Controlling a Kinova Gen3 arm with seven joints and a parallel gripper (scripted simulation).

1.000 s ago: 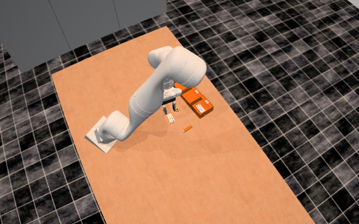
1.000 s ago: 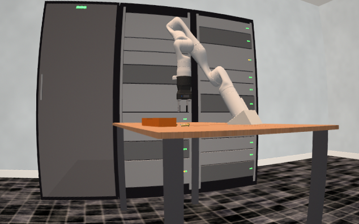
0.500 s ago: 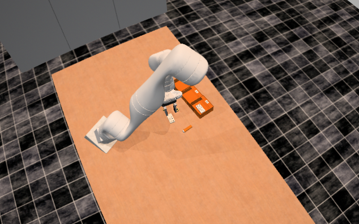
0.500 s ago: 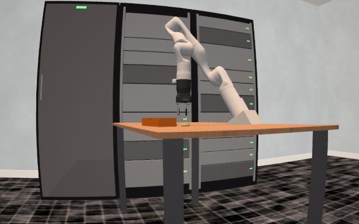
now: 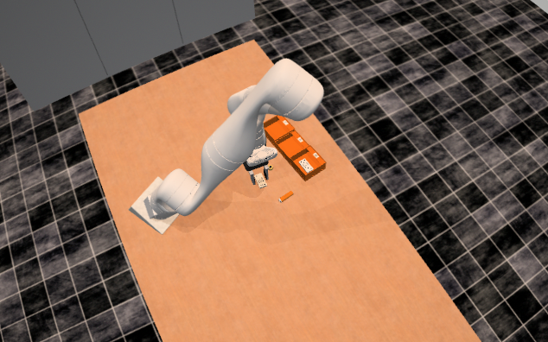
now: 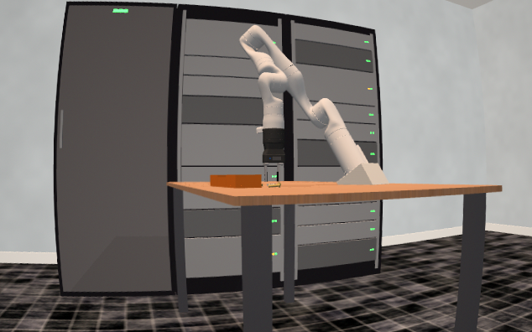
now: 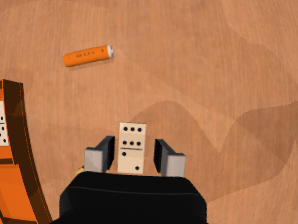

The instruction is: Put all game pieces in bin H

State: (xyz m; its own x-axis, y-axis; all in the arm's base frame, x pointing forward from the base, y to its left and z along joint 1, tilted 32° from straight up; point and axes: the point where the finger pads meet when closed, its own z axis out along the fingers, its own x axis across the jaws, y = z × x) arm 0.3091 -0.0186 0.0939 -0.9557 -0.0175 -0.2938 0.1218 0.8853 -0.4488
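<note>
Now: the white spotted game piece 3 cm below my hand. Round my hand: nut: 5 cm ahead, 3 cm to the left, 3 cm below; then orange battery: 4 cm ahead, 9 cm to the right, 3 cm below; then bin H: 16 cm ahead, 6 cm to the left, 1 cm below.
</note>
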